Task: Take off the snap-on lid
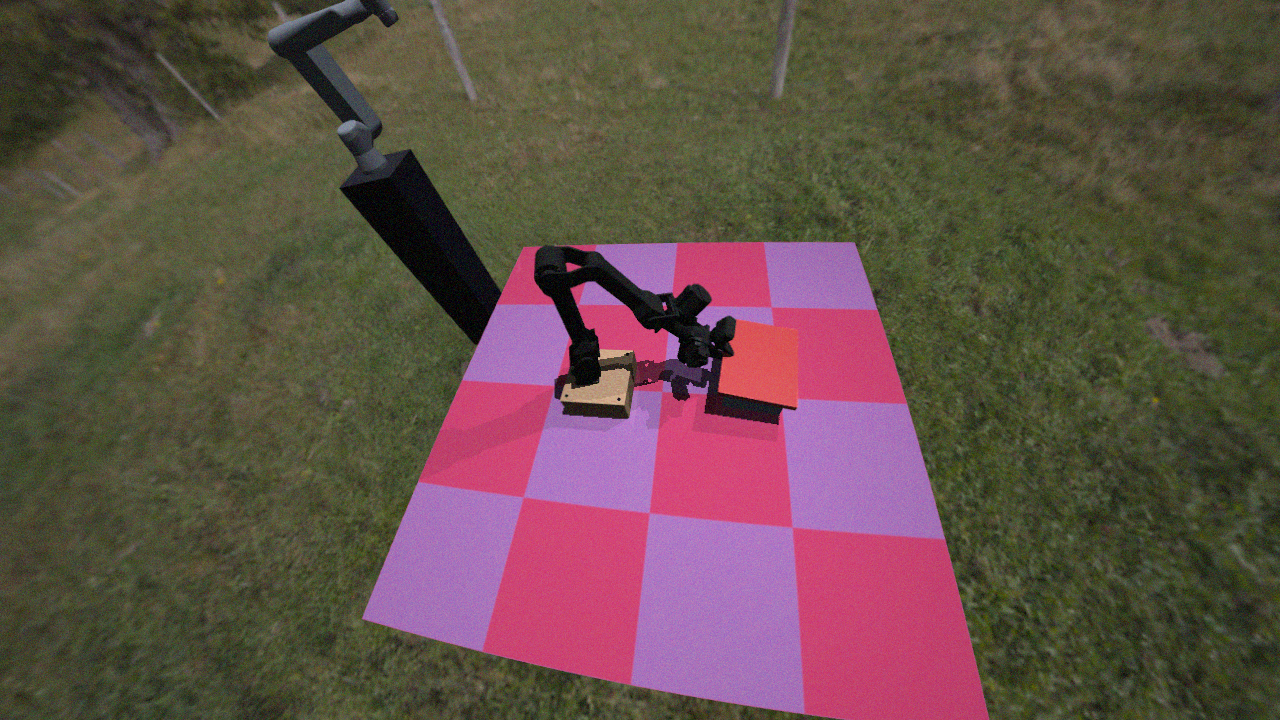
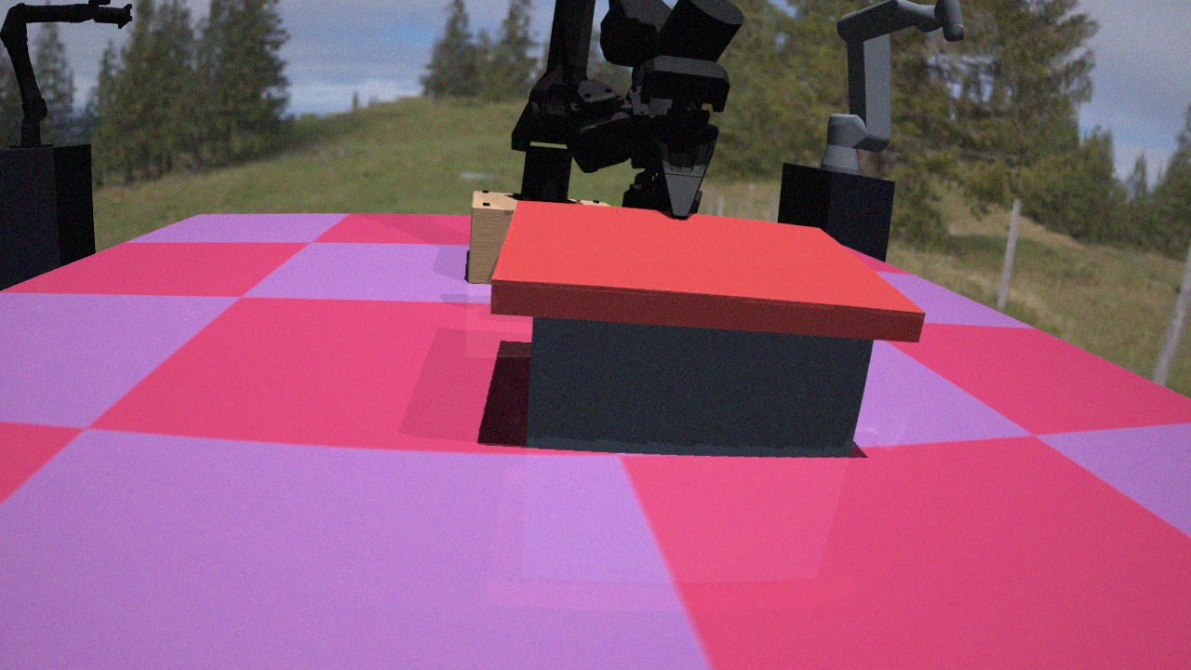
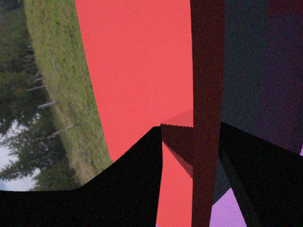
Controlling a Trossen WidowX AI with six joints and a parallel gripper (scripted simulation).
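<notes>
Right now my gripper tip is 80 mm short of the orange-red lid and 20 mm to the left of it. Also, from my gripper tip: grey-blue storage box (70 mm ahead, 50 mm below, 20 mm to the right).
</notes>
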